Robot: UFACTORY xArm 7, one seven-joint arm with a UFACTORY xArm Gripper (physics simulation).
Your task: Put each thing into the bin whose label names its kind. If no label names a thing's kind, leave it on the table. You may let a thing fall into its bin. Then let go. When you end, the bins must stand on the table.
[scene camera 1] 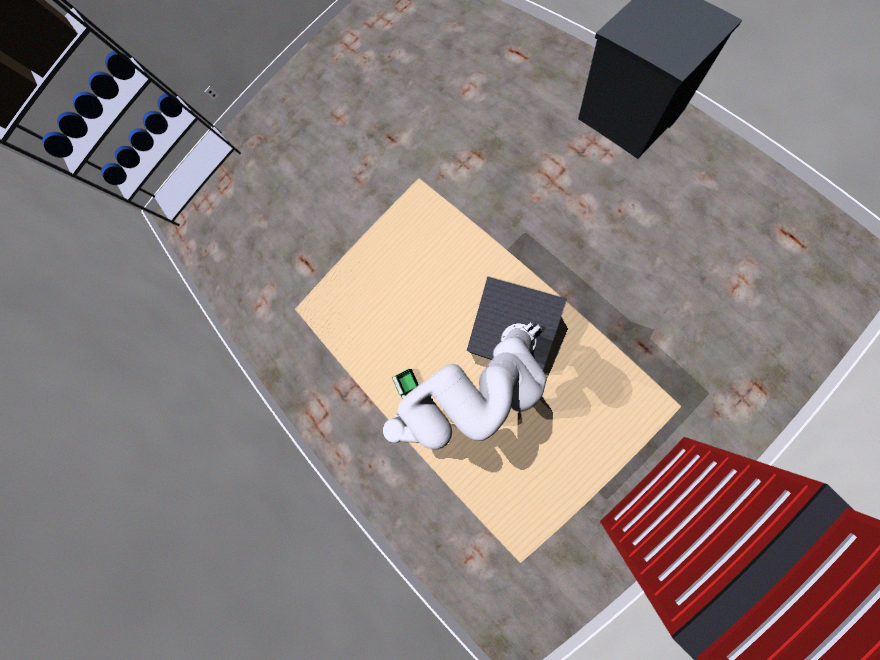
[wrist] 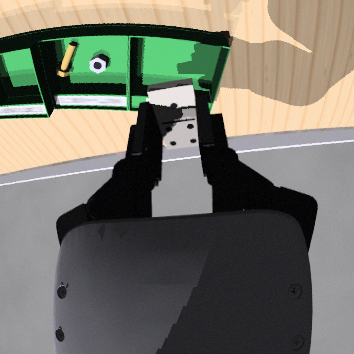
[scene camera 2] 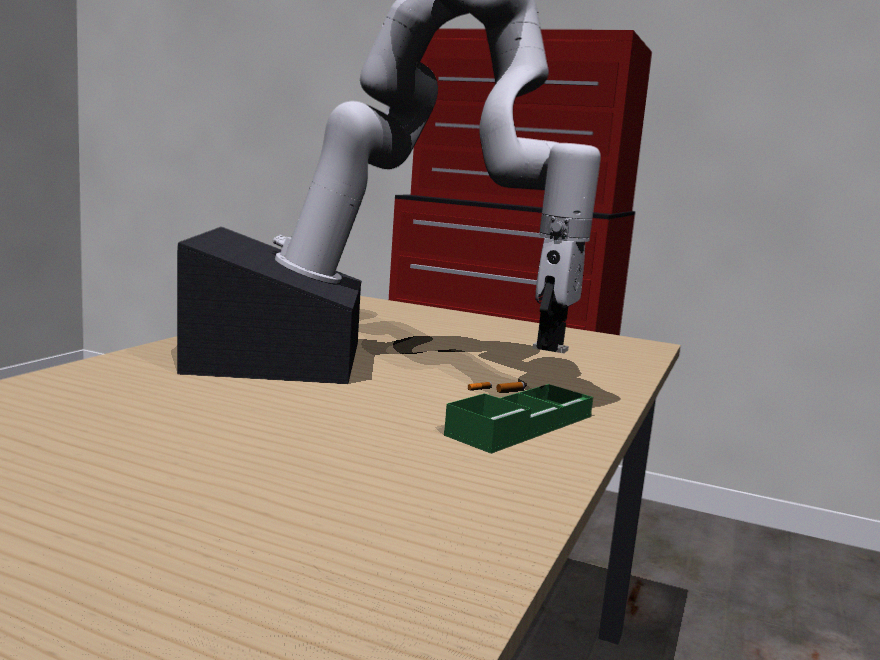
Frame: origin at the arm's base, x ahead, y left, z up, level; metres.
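Seen in the pictures: gripper, fingertip midpoint: (wrist: 177, 113) (scene camera 2: 549, 347); arm's base, link origin: (scene camera 2: 307, 270).
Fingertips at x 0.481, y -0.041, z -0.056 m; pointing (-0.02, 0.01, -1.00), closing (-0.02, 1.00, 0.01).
Note:
Pixels of each thing's middle, then the offset from my fingertips to it. Level surfaces: height alone.
- white domino, body centre: (wrist: 177, 117) (scene camera 2: 550, 347) dy +0.000, dx +0.001, dz +0.001 m
- green three-part bin, body centre: (wrist: 86, 71) (scene camera 2: 523, 410) (scene camera 1: 413, 399) dy -0.086, dx -0.005, dz -0.080 m
- brass bolt, body centre: (wrist: 66, 58) dy -0.106, dx -0.020, dz -0.091 m
- hex nut, body centre: (wrist: 98, 63) dy -0.077, dx -0.004, dz -0.092 m
- wooden table, surface height: dz -0.103 m
My gripper (scene camera 2: 551, 343) (wrist: 177, 113) is shut on a white domino (scene camera 2: 562, 348) (wrist: 180, 130) with black dots and holds it upright above the table. In the wrist view the domino overlaps the front edge of the right compartment of the green three-part bin (scene camera 1: 408, 370) (scene camera 2: 469, 427) (wrist: 90, 31). The middle compartment holds a brass bolt (wrist: 67, 59) and a hex nut (wrist: 98, 64). No object shows in the right compartment; the left one is partly cut off. The white label strips cannot be read. Two orange batteries (scene camera 2: 479, 385) (scene camera 2: 510, 387) lie on the table behind the bin.
The arm's dark wedge base (scene camera 1: 501, 309) (scene camera 2: 263, 312) stands on the wooden table (scene camera 1: 426, 262) (scene camera 2: 248, 497). The bin stands near a long table edge. A red drawer cabinet (scene camera 1: 717, 525) (scene camera 2: 526, 56) stands beyond the table.

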